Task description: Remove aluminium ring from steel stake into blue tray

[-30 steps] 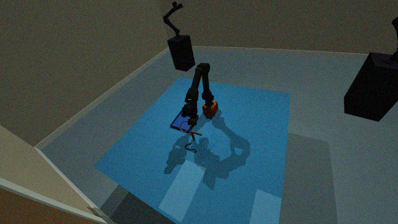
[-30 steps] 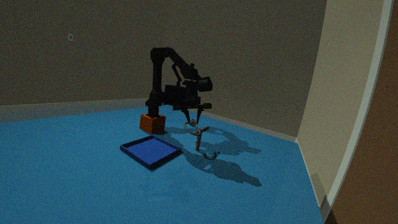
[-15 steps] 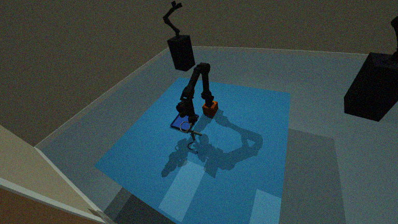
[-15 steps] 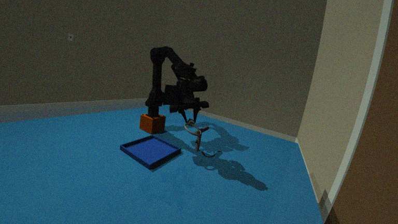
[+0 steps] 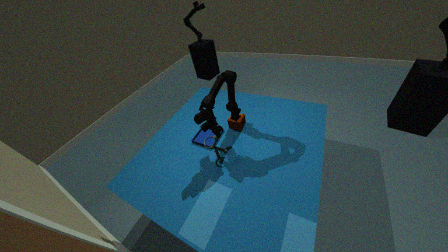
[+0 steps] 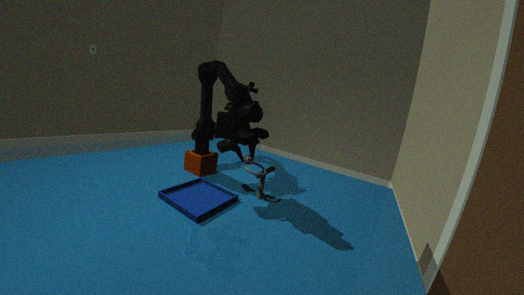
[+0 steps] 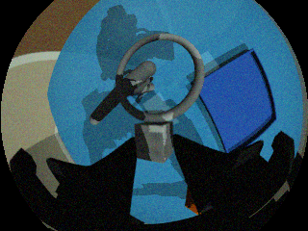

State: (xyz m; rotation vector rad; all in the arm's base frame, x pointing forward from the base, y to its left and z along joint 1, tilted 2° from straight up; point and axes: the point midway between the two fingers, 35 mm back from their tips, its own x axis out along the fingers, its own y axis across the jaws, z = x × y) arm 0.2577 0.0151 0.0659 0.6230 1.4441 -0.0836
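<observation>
Now: gripper tip 5 cm short of the aluminium ring and 2 cm to the left of it. Round my gripper tip: blue tray (5 cm behind, 17 cm to the right, 12 cm below).
</observation>
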